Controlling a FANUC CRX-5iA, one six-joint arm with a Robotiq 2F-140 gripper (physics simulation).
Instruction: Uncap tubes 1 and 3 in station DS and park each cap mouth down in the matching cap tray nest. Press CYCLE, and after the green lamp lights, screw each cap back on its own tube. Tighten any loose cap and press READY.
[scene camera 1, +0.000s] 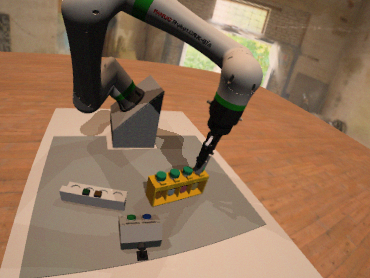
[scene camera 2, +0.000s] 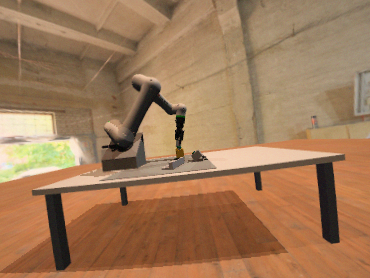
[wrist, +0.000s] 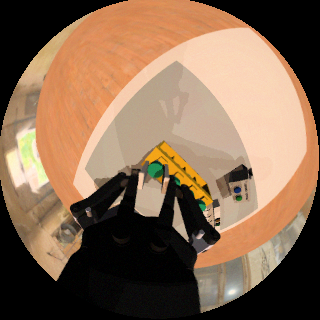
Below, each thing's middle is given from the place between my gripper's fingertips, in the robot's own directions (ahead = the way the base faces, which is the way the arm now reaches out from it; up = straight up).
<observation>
The grey control box (scene camera 1: 140, 233) is 180 mm ahead of my hand, 250 mm to the right of it and 70 mm below it.
</observation>
